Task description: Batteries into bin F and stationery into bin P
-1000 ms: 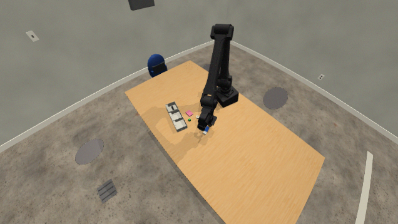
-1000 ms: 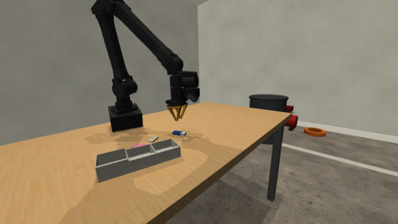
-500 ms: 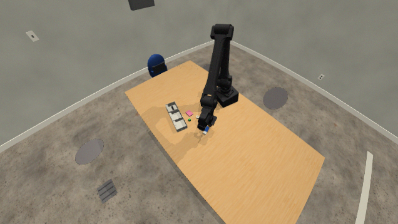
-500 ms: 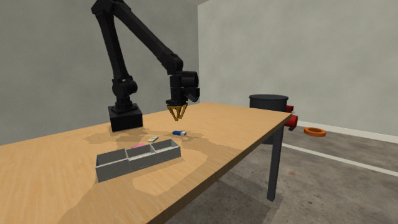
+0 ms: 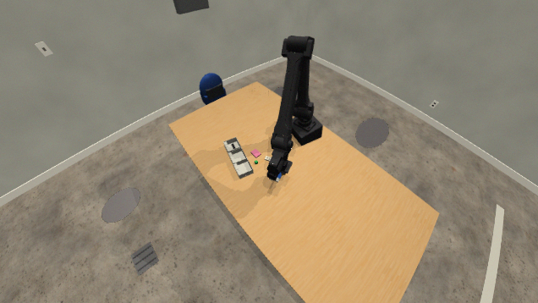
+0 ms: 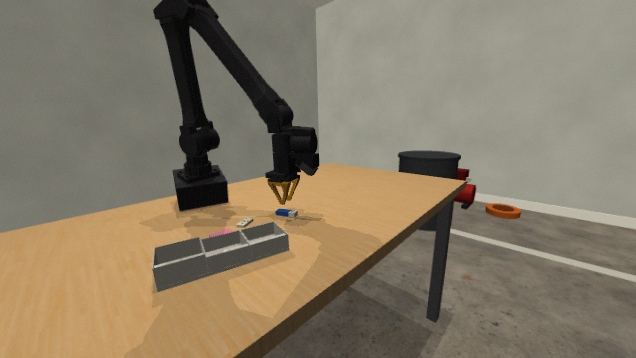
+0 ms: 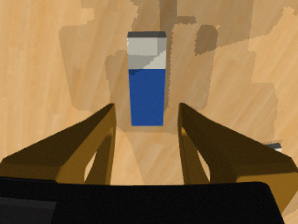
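Right now my hand is 40 mm above the blue-and-white eraser and 10 mm short of it. Round my hand: green ball 150 mm to the right, 40 mm below, 20 mm ahead; pink eraser block 200 mm to the right, 40 mm below, 20 mm behind; white domino-like piece 110 mm to the right, 50 mm behind, 40 mm below.
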